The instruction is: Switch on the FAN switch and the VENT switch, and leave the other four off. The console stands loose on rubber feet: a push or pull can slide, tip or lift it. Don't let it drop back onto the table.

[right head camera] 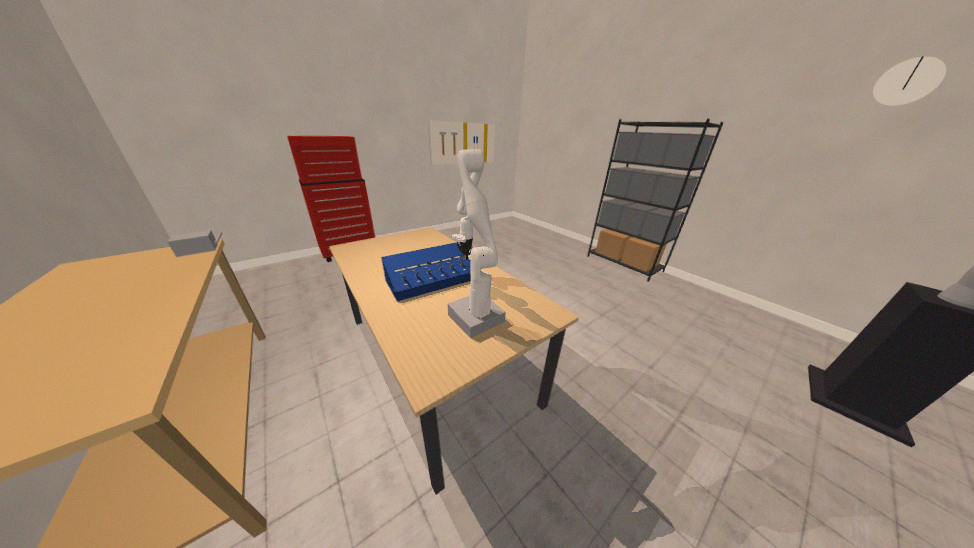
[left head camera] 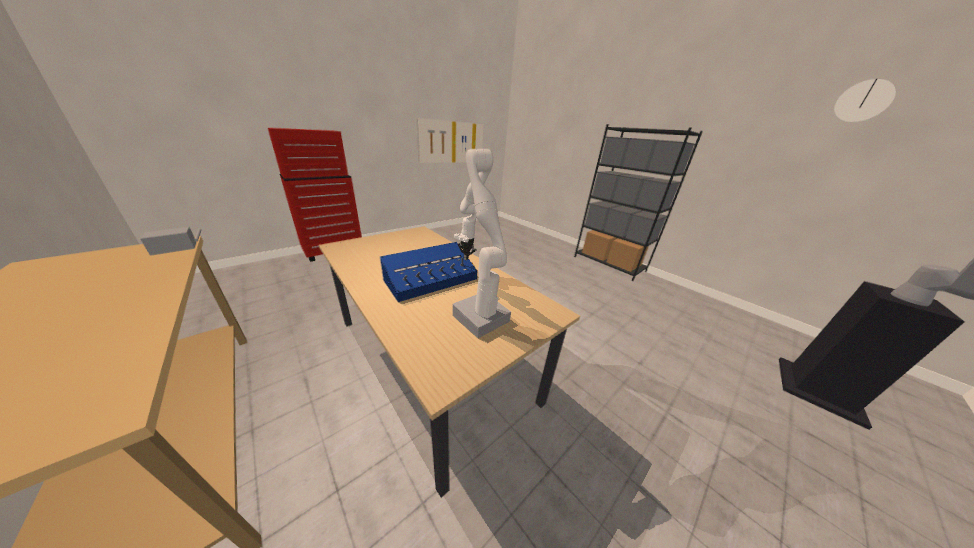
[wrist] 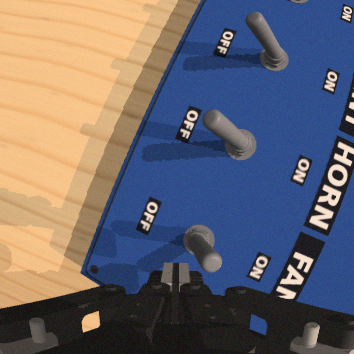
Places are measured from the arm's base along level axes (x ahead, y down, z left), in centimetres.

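Pixels of known places: gripper, fingertip midpoint: (right head camera: 465, 259) (left head camera: 465, 259) (wrist: 175, 278); arm's base, origin of the base link: (right head camera: 478, 310) (left head camera: 484, 311).
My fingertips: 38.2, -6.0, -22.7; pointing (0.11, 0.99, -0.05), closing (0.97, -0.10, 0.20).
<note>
For each thing: its top centre in the pictures, then the offset to it from my fingertips, as dx, dy, dz. Level surfaces: height alone.
- FAN lever, middle of its top: (wrist: 209, 263) +1.4, -1.2, +1.6
- HORN lever, middle of its top: (wrist: 237, 128) +1.4, -0.2, +9.0
- wooden table, its level: dy +12.5
The blue console (left head camera: 416, 257) (right head camera: 416, 258) (wrist: 200, 185) rests on the table, with no tilt that I can make out. In the wrist view, the FAN lever (wrist: 204, 249) leans to its ON side. The HORN lever (wrist: 226, 131) leans to OFF. The lever (wrist: 266, 40) beyond it also leans to OFF; its label is cut off and ends in "NT". My gripper (left head camera: 467, 256) (right head camera: 465, 254) (wrist: 175, 278) is shut and empty, low over the console's end, beside the FAN lever on its OFF side. Whether it touches the lever I cannot tell. The remaining levers are too small to read in the head views.
The wooden table (left head camera: 435, 368) (right head camera: 435, 368) carries the console and my arm's grey base (left head camera: 480, 316) (right head camera: 475, 316). A wooden workbench (left head camera: 81, 320) (right head camera: 88, 327) stands at the left. A red tool cabinet (left head camera: 320, 197) (right head camera: 337, 204) is behind the table.
</note>
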